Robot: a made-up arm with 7 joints. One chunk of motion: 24 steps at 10 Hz.
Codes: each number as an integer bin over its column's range. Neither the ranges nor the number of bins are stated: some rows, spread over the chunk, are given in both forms.
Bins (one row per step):
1: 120 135 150 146 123 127 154
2: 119 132 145 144 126 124 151
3: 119 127 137 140 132 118 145
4: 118 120 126 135 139 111 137
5: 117 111 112 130 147 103 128
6: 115 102 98 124 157 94 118
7: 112 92 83 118 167 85 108
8: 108 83 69 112 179 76 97
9: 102 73 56 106 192 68 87
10: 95 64 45 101 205 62 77
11: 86 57 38 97 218 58 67
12: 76 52 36 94 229 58 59
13: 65 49 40 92 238 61 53
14: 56 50 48 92 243 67 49
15: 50 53 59 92 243 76 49
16: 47 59 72 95 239 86 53
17: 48 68 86 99 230 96 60
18: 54 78 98 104 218 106 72
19: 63 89 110 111 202 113 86
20: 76 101 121 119 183 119 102
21: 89 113 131 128 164 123 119
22: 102 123 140 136 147 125 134
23: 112 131 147 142 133 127 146
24: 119 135 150 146 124 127 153
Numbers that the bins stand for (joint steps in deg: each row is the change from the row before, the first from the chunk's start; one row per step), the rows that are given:
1: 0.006 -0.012 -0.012 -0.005 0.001 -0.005 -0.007
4: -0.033 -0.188 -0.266 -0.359 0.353 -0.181 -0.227
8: -0.225 -0.624 -0.869 -1.098 1.231 -0.565 -0.745
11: -0.647 -0.929 -1.198 -1.581 2.087 -0.763 -1.133
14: -1.224 -1.012 -1.092 -1.742 2.636 -0.664 -1.366
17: -1.378 -0.800 -0.689 -1.516 2.351 -0.346 -1.224
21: -0.590 -0.271 -0.213 -0.584 0.902 -0.049 -0.460
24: -0.013 -0.012 -0.012 -0.005 0.023 -0.005 -0.020
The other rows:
2: -0.013 -0.047 -0.065 -0.069 0.067 -0.038 -0.046
3: -0.013 -0.106 -0.149 -0.198 0.199 -0.104 -0.124
5: -0.052 -0.294 -0.414 -0.520 0.528 -0.269 -0.344
6: -0.090 -0.400 -0.562 -0.713 0.748 -0.368 -0.473
7: -0.148 -0.518 -0.721 -0.905 0.967 -0.467 -0.602
9: -0.340 -0.741 -1.007 -1.291 1.516 -0.653 -0.874
10: -0.475 -0.847 -1.124 -1.452 1.802 -0.719 -1.004
12: -0.840 -0.988 -1.219 -1.677 2.329 -0.763 -1.236
13: -1.051 -1.024 -1.176 -1.742 2.527 -0.730 -1.314
15: -1.339 -0.976 -0.975 -1.742 2.636 -0.565 -1.366
16: -1.397 -0.906 -0.838 -1.645 2.549 -0.456 -1.314
18: -1.262 -0.682 -0.562 -1.356 2.087 -0.236 -1.068
19: -1.089 -0.553 -0.435 -1.131 1.736 -0.159 -0.887
20: -0.840 -0.412 -0.319 -0.873 1.319 -0.093 -0.680
22: -0.340 -0.153 -0.118 -0.327 0.528 -0.027 -0.266
23: -0.148 -0.059 -0.044 -0.134 0.221 -0.005 -0.111

